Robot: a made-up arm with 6 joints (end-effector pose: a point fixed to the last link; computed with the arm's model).
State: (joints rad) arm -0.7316 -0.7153 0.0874 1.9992 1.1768 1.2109
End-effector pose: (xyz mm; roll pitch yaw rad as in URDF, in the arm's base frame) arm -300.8 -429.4 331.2 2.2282 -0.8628 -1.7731
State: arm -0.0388 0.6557 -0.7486 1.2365 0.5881 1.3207
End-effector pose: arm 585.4 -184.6 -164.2 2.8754 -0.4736 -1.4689
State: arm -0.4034 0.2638 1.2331 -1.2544 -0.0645 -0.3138
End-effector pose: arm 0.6 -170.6 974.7 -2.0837 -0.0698 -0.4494
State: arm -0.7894 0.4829 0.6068 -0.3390 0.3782 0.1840
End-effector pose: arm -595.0 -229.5 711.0 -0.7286 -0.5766 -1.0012
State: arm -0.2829 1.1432 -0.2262 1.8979 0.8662 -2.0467
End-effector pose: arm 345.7 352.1 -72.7 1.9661 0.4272 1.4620
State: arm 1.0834 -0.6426 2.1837 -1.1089 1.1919 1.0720
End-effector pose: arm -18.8 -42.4 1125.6 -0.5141 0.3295 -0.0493
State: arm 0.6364 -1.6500 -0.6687 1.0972 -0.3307 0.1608
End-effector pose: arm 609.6 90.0 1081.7 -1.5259 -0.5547 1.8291
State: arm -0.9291 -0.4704 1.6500 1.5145 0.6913 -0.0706
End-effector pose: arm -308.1 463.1 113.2 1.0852 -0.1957 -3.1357
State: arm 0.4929 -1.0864 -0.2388 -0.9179 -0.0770 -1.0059
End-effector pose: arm 2.4 236.5 1108.7 -3.1100 -0.3477 2.2499
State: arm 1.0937 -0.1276 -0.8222 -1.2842 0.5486 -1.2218
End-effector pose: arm 326.9 -122.4 958.7 1.8104 -1.2001 -2.0998
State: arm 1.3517 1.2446 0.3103 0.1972 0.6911 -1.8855
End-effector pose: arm 74.0 112.4 -379.4 -2.5597 1.3148 -1.8959
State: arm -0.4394 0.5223 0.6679 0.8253 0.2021 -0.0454
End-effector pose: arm -573.4 -188.5 127.2 0.1923 -0.0516 -1.7821
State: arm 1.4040 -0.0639 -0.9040 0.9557 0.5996 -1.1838
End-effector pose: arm 692.3 721.7 383.8 0.4257 0.0157 1.1234
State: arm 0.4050 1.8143 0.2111 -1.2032 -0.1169 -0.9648
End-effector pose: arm 191.8 -288.1 61.3 -0.2419 -0.2039 -0.9783
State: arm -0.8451 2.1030 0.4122 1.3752 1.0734 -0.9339
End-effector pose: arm 343.4 597.4 91.3 2.8916 0.0805 0.2714
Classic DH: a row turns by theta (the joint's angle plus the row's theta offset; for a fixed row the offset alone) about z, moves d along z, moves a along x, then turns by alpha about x. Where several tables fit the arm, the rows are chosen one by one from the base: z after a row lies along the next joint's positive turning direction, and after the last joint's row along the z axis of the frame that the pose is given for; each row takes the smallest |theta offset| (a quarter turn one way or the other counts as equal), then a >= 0, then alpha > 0; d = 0 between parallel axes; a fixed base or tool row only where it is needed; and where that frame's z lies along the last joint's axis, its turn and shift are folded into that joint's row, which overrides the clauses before.
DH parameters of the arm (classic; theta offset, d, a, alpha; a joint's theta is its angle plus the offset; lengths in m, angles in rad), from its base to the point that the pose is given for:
base (fixed): -1.5409 0.3723 -0.0775 -0.3837
joint 1: -0.0023 0.1119 0.005 -1.2404
joint 2: 0.4299 0.1094 0.0087 -1.4584
joint 3: 0.0031 -0.1197 0.2716 1.5185
joint 4: -1.5698 0.2394 0.3235 0.8577
joint 5: 0.8265 -0.4942 0.0624 1.5279
joint 6: 1.3612 0.0494 0.0171 -0.9267
tool (fixed): -0.7807 0.0507 0 0

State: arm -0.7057 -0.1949 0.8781 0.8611 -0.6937 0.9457
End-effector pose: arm -651.2 115.6 492.6 -2.0054 -0.8707 -0.0936
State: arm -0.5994 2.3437 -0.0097 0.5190 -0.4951 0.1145
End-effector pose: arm 253.5 482.7 -161.1 0.6977 0.6359 -1.9341
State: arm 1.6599 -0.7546 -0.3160 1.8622 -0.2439 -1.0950
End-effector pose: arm 618.8 399.9 229.9 0.2931 0.3840 0.3017
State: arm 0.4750 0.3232 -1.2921 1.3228 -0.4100 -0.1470
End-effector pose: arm 811.0 258.2 203.5 1.3450 -0.5219 -0.3296
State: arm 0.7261 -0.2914 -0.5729 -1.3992 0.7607 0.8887
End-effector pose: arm 139.1 -110.0 1005.0 -1.5645 0.2828 2.1729
